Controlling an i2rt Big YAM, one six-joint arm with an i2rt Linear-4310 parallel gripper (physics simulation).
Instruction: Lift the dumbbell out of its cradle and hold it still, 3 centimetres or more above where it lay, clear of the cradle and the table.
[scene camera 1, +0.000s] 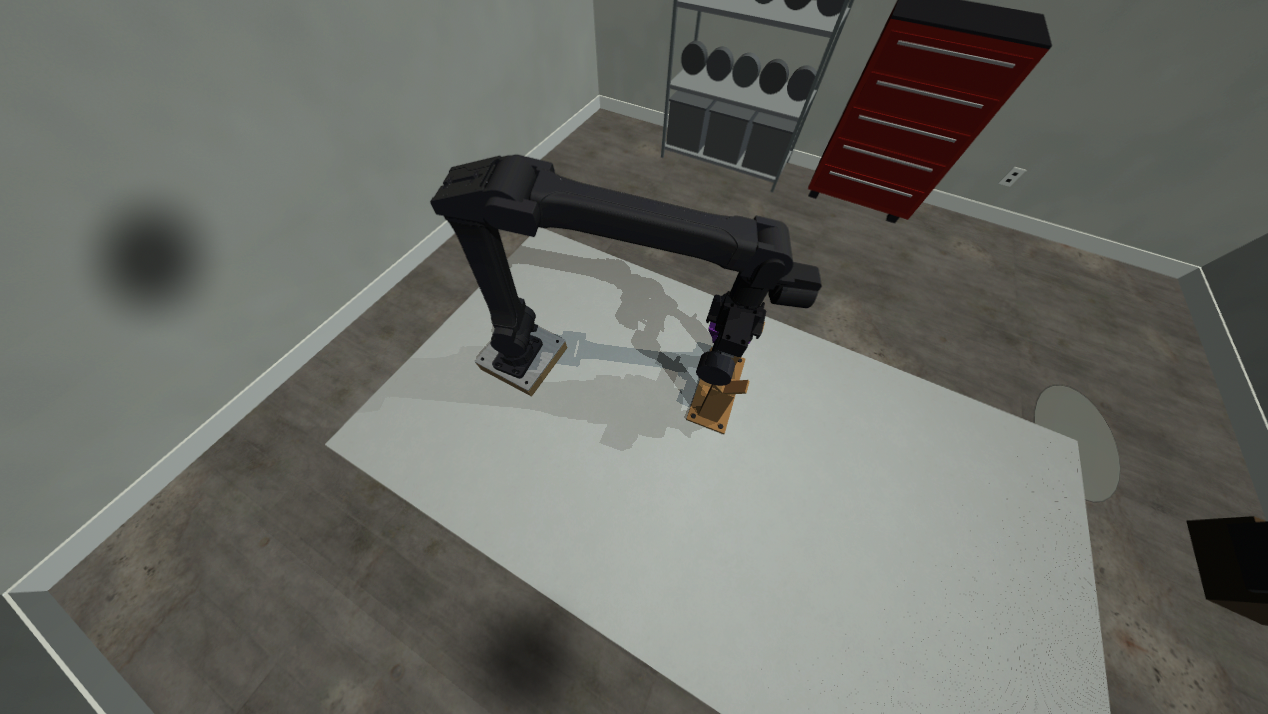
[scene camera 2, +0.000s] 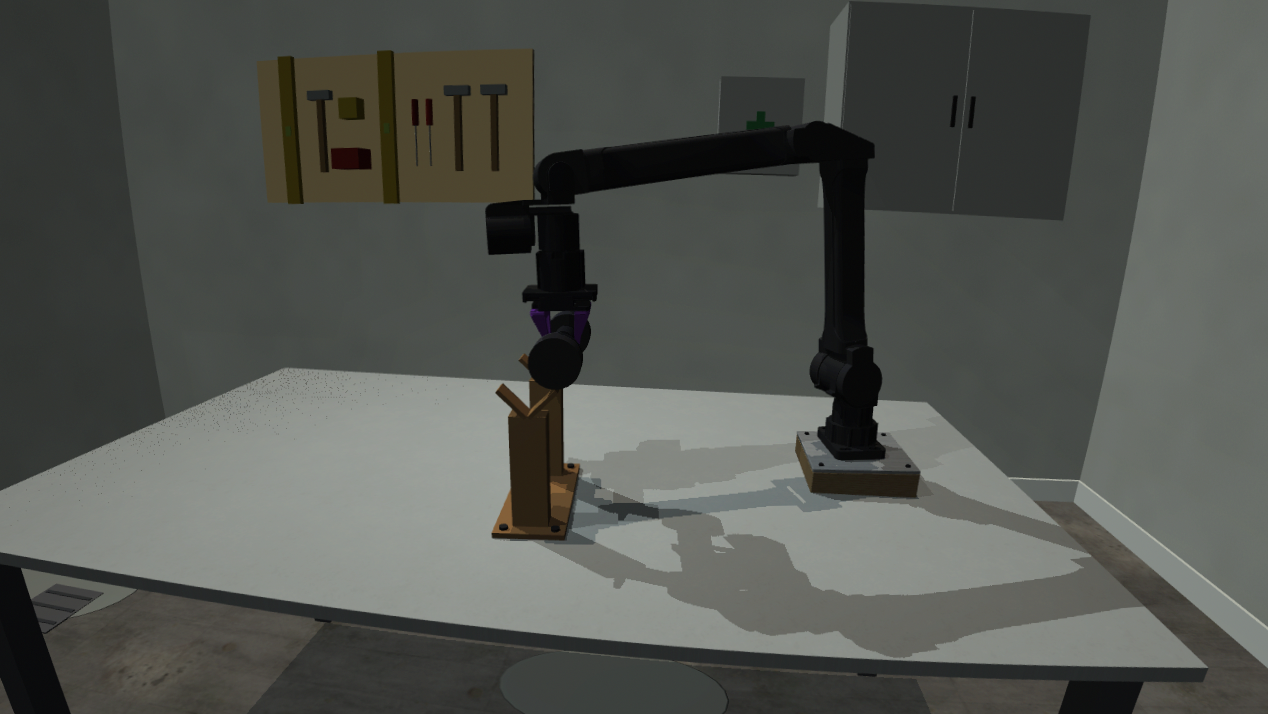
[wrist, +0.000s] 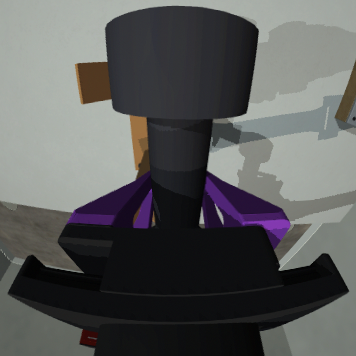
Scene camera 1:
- gripper: 722, 343
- black dumbbell: 714, 368
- orange-brown cradle: 711, 406
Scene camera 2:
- gripper: 563, 355
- black dumbbell: 555, 361
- orange-brown cradle: 538, 506
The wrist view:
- gripper: 177, 175
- black dumbbell: 180, 72
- orange-brown cradle: 92, 78
